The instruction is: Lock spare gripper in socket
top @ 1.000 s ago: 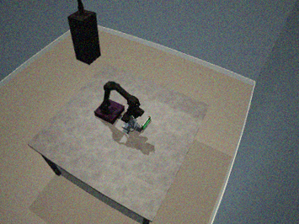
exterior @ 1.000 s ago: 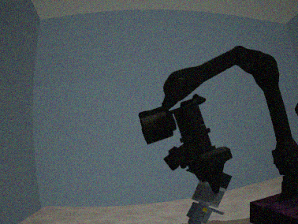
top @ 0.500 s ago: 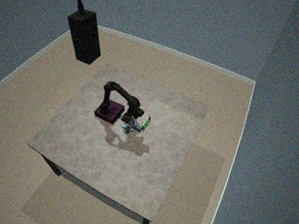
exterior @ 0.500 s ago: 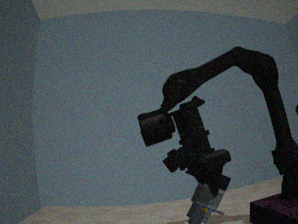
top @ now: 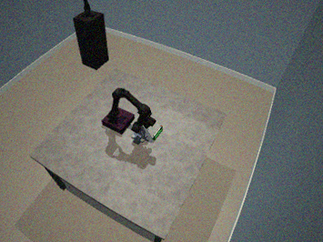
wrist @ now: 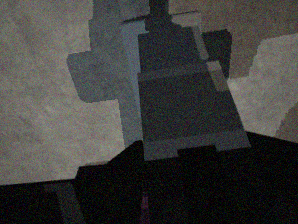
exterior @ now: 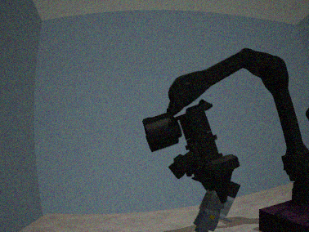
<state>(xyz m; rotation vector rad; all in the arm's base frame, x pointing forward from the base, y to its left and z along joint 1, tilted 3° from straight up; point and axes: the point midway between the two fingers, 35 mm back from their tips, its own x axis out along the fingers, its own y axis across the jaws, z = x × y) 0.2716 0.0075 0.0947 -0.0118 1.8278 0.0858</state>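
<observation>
Now: the spare gripper 1 cm ahead of my gripper tip. From my gripper tip the other things lie so: green bar: 12 cm ahead, 11 cm to the left, 10 cm below; grey socket block: 2 cm ahead, 7 cm below.
</observation>
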